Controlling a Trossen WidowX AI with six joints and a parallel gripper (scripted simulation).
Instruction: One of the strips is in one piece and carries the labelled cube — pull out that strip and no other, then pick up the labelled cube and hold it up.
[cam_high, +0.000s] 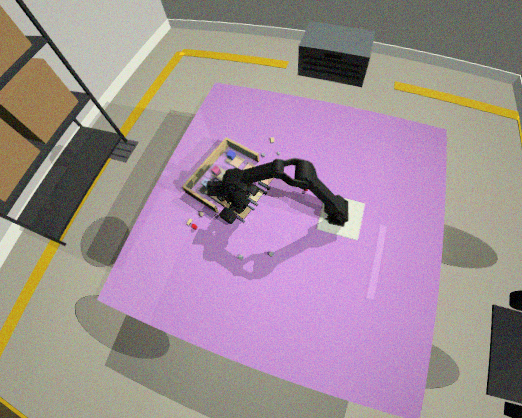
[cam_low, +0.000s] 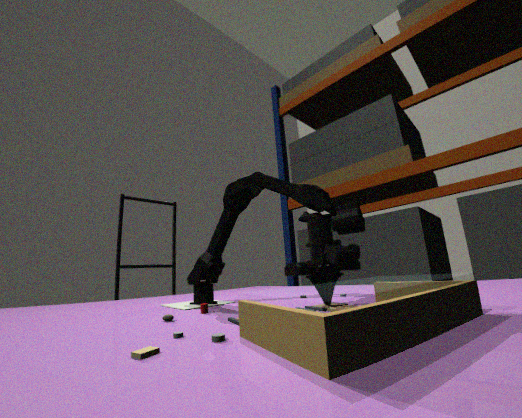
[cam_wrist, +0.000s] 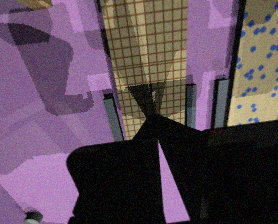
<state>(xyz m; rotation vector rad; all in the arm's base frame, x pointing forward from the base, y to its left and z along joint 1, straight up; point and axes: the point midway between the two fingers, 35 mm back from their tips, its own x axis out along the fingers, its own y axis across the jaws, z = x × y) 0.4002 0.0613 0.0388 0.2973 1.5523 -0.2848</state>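
Right now my gripper tip is 90 mm short of the tan grid-patterned strip and 40 mm to the left of it. From my gripper tip the other things lie so: blue-dotted strip (70 mm ahead, 130 mm to the right); labelled cube (200 mm ahead, 90 mm to the right, 10 mm above).
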